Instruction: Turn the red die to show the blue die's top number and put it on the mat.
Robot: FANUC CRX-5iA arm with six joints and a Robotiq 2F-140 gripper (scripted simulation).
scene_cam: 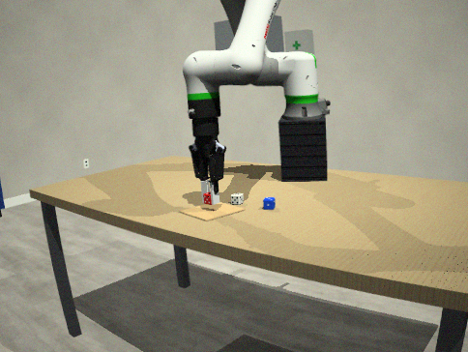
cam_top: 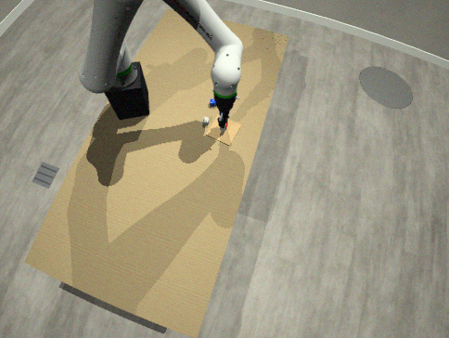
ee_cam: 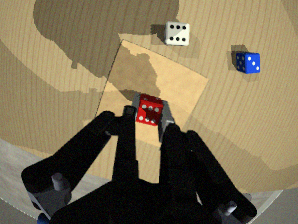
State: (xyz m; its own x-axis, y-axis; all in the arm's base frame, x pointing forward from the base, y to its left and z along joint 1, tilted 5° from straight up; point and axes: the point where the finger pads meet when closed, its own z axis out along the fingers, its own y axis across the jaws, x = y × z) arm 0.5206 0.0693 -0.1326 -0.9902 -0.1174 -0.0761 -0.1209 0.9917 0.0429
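The tan mat is 60 mm below my hand. The rest, counted from my hand: blue die 120 mm to the left, 120 mm behind, 40 mm below; then white die 100 mm behind, 40 mm below; then red die 20 mm below.
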